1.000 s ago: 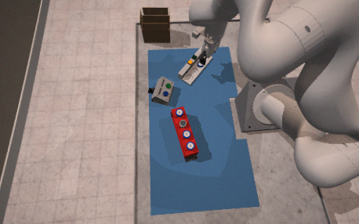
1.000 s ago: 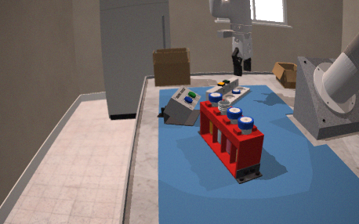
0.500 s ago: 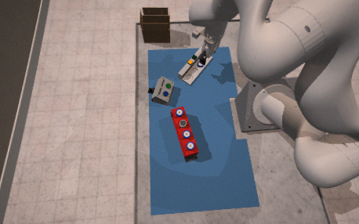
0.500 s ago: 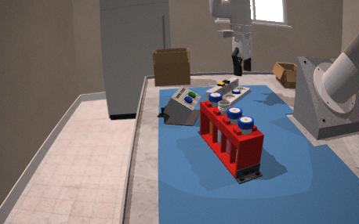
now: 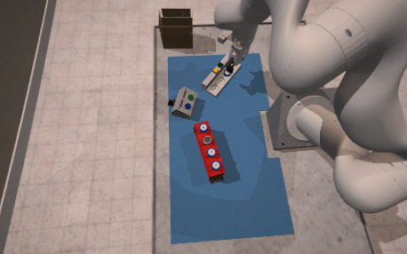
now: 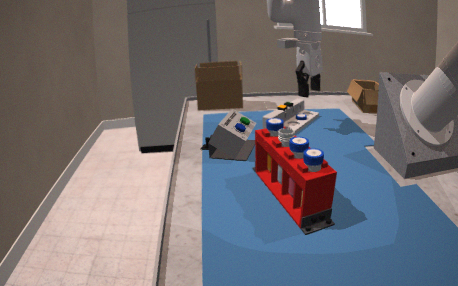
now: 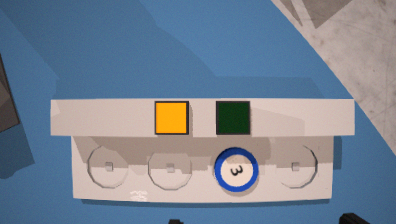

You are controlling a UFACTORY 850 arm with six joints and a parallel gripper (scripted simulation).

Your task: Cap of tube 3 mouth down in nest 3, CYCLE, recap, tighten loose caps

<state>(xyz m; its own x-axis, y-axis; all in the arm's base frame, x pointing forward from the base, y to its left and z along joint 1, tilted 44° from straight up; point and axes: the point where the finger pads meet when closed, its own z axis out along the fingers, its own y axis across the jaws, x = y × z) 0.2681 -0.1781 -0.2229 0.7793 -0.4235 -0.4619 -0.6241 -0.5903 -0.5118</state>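
Now: the blue cap 9 cm below my hand, 2 cm ahead of it and 1 cm to the right of it. From my hand the other things lie so: green key: 20 cm ahead, 15 cm to the left, 4 cm below; blue key: 22 cm ahead, 19 cm to the left, 4 cm below; grey key housing: 22 cm ahead, 17 cm to the left, 5 cm below.
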